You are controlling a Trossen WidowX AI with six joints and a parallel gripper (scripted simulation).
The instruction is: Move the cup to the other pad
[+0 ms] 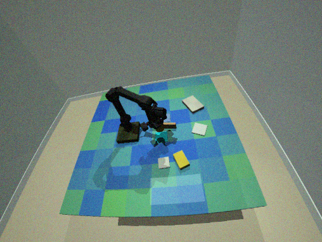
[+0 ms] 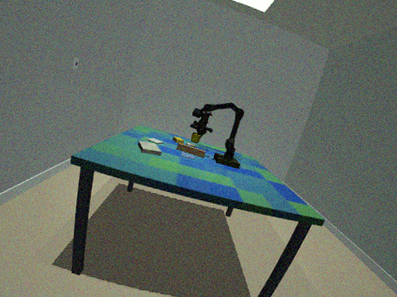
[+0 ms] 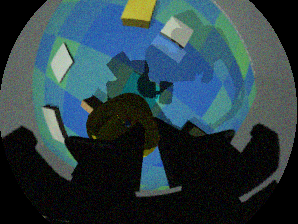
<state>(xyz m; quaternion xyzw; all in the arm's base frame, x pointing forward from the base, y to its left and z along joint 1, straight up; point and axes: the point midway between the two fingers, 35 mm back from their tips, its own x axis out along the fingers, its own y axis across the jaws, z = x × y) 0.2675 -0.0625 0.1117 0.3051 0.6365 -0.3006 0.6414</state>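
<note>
The cyan pad lies 20 mm ahead of my gripper tip and 120 mm below it. From my gripper tip the other things lie so: brown block 20 mm ahead, 100 mm to the left, 100 mm below; then cup 20 mm ahead, 20 mm to the left; then white slab 70 mm ahead, 210 mm to the right, 110 mm below.
</note>
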